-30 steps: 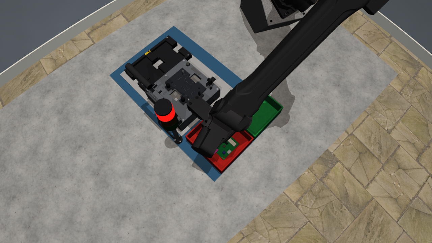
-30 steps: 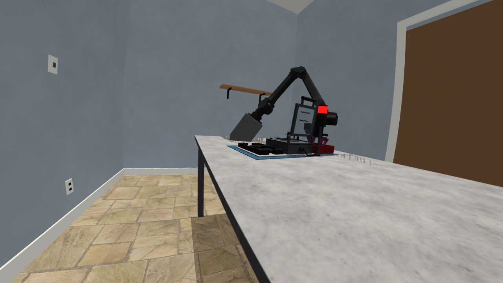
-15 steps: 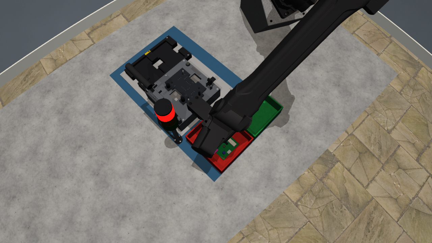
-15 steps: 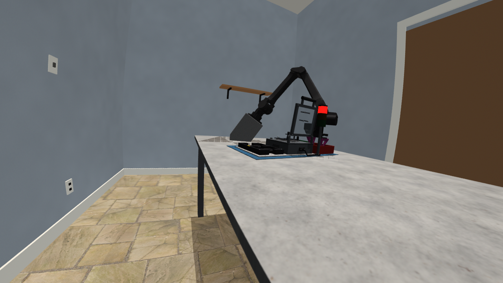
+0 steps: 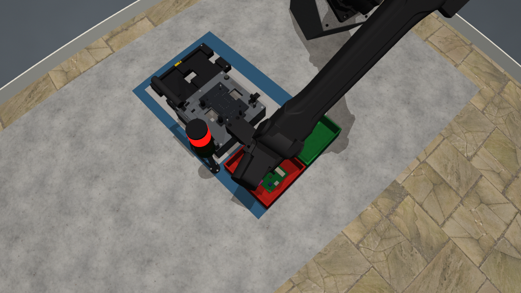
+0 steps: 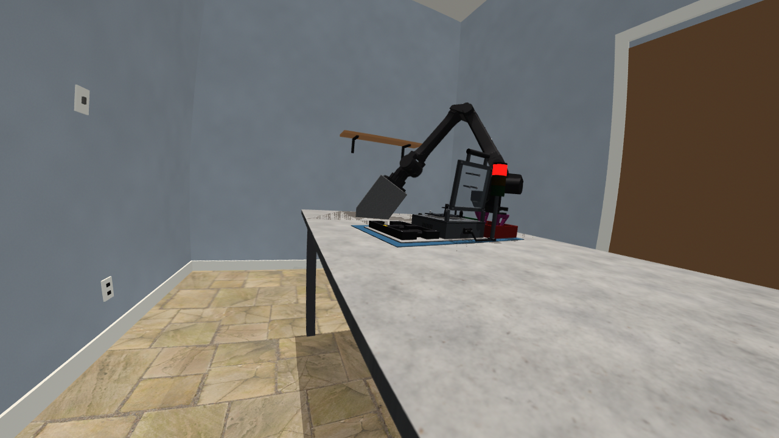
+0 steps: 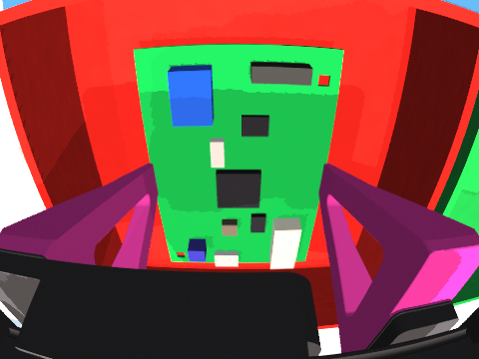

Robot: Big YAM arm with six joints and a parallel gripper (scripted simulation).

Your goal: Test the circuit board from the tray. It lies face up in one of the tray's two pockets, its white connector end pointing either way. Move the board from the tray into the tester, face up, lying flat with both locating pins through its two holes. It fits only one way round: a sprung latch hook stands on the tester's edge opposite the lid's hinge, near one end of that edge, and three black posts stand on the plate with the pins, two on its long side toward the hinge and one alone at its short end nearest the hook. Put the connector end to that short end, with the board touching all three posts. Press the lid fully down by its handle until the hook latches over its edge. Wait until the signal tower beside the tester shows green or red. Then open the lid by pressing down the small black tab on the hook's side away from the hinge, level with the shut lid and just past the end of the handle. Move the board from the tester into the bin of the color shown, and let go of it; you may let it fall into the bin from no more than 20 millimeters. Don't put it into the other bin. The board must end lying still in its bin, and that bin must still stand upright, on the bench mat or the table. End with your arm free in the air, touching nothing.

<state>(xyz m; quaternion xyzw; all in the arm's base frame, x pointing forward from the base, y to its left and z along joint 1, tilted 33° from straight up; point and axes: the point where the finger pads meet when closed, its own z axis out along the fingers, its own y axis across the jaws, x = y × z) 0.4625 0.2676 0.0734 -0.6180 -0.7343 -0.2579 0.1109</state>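
Now: hand 1 cm above the red bin. Round my hand: green bin 15 cm behind, 3 cm to the right, 1 cm below; then green circuit board right at my hand; then latch hook 7 cm behind, 16 cm to the right, 7 cm above.
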